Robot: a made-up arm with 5 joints.
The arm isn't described. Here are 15 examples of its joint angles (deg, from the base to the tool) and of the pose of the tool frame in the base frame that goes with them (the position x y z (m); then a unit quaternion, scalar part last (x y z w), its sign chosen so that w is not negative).
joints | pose
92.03 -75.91 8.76 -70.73 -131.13 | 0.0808 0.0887 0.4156 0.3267 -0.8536 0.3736 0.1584
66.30 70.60 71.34 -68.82 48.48 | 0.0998 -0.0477 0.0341 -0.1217 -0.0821 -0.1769 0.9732
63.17 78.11 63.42 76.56 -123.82 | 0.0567 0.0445 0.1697 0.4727 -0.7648 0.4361 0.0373
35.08 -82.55 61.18 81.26 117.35 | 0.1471 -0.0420 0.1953 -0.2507 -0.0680 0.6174 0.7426
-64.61 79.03 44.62 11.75 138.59 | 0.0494 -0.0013 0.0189 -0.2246 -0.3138 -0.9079 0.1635
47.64 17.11 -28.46 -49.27 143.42 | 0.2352 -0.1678 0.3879 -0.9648 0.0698 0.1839 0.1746
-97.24 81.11 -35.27 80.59 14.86 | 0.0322 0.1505 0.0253 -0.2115 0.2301 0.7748 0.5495
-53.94 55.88 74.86 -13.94 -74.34 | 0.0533 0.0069 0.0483 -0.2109 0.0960 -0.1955 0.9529
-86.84 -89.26 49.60 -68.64 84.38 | 0.0509 -0.0090 0.3884 -0.0452 0.9862 0.1582 0.0160
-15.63 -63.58 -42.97 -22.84 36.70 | -0.0820 -0.0274 0.4440 0.1496 0.9295 0.1412 0.3060
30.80 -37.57 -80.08 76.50 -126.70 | 0.0687 0.0128 0.4498 0.6907 -0.5932 -0.4074 0.0708
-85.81 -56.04 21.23 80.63 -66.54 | 0.0603 0.1221 0.2705 0.3672 -0.0809 0.1328 0.9170
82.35 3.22 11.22 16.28 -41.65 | 0.1112 -0.2490 0.2129 -0.1606 -0.4677 -0.7771 0.3892
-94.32 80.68 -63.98 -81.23 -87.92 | 0.0304 0.2781 0.2407 0.9745 0.0428 0.0069 0.2203
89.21 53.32 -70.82 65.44 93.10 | 0.0816 -0.2919 0.2014 -0.3589 -0.0015 0.0090 0.9333
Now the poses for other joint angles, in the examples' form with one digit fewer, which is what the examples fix.
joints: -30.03 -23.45 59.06 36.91 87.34
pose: 0.177 0.080 0.133 -0.070 -0.135 0.832 0.534
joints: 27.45 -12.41 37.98 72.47 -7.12
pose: 0.181 -0.046 0.150 0.011 0.069 -0.319 0.945
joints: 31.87 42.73 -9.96 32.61 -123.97
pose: 0.284 -0.121 0.100 0.157 -0.144 -0.960 0.181
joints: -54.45 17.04 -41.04 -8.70 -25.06
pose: 0.207 0.222 0.382 0.577 -0.661 0.110 0.467
